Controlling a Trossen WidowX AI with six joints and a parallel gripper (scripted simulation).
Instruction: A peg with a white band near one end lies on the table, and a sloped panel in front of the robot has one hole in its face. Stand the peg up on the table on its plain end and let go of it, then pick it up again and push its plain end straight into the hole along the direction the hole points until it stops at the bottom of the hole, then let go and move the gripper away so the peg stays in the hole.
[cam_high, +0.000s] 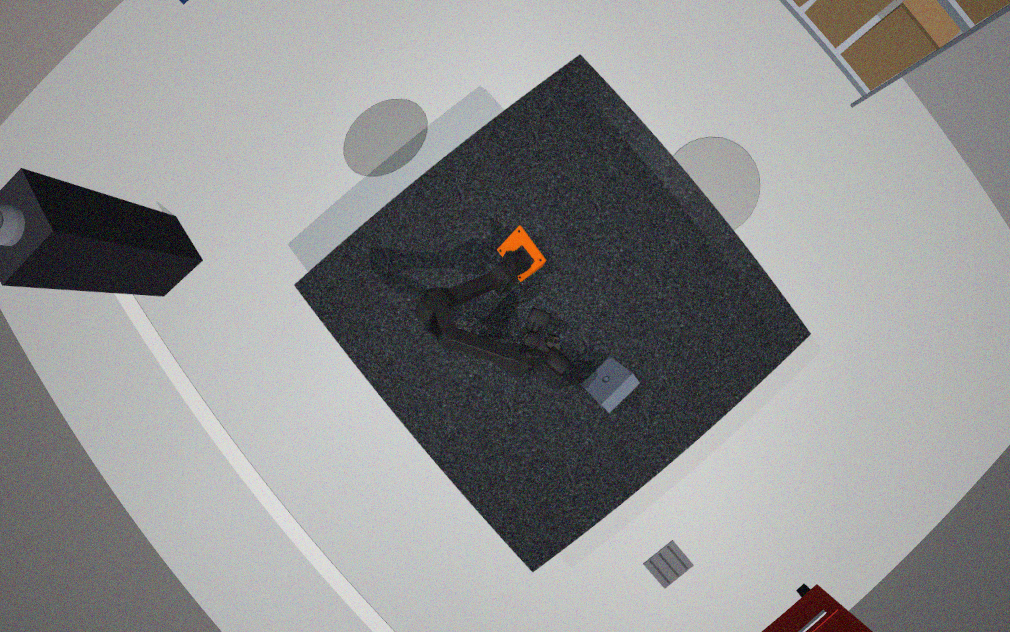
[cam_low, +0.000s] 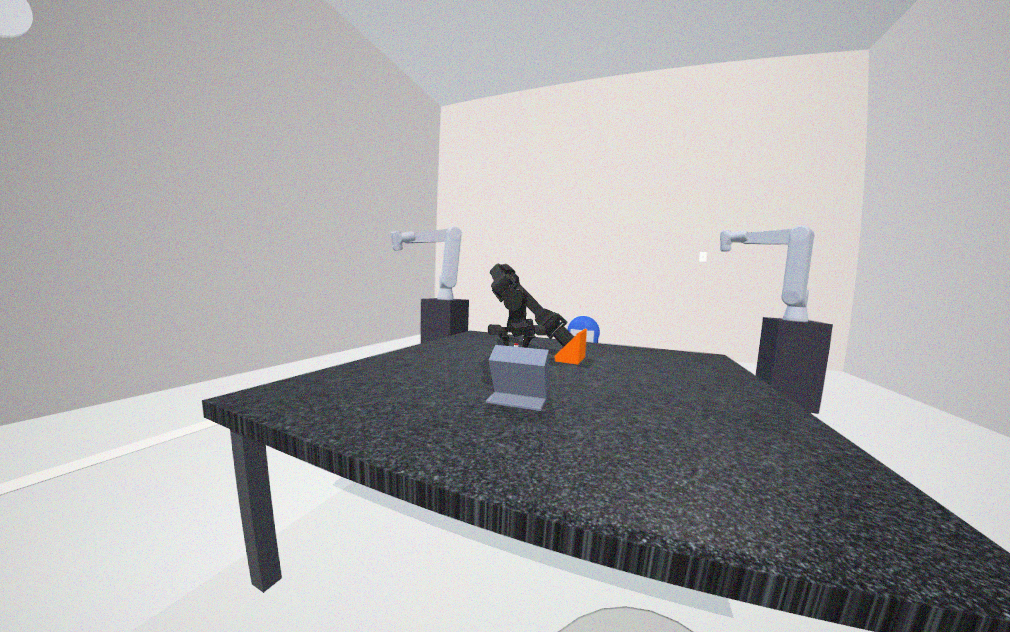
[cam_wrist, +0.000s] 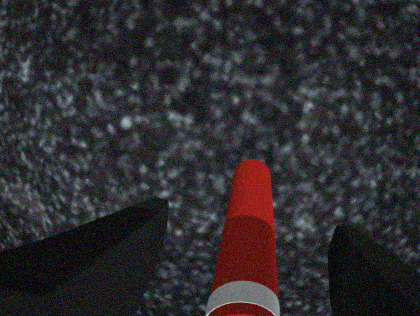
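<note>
Now: the sloped panel 260 mm ahead of my gripper tip, 110 mm to the left of it and 30 mm above it. The rest, counted from my gripper tip: red peg (20 mm above).
</note>
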